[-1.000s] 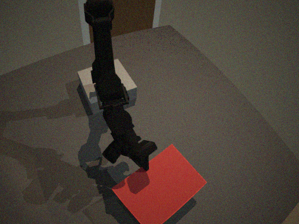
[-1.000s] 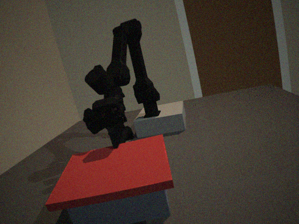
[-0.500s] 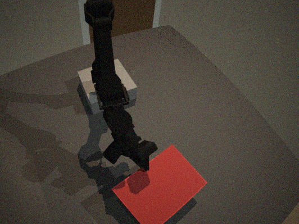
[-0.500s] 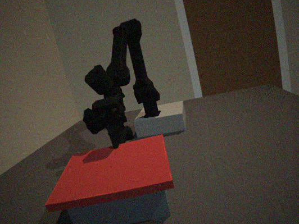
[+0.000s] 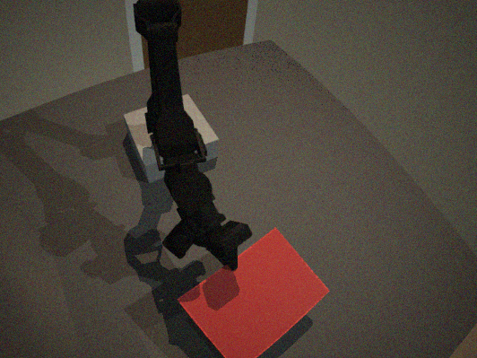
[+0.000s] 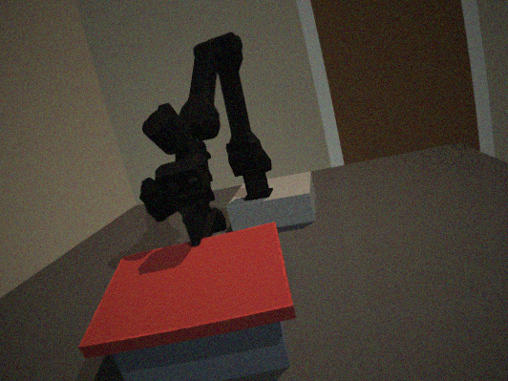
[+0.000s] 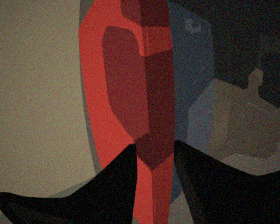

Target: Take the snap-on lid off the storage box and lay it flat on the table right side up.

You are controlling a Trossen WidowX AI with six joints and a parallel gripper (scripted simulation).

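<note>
The red lid lies 7 cm ahead of my gripper tip, 2 cm to the left of it and 1 cm below it. From my gripper tip the other things lie so: grey storage box: 7 cm below, 7 cm ahead, 1 cm to the left.
</note>
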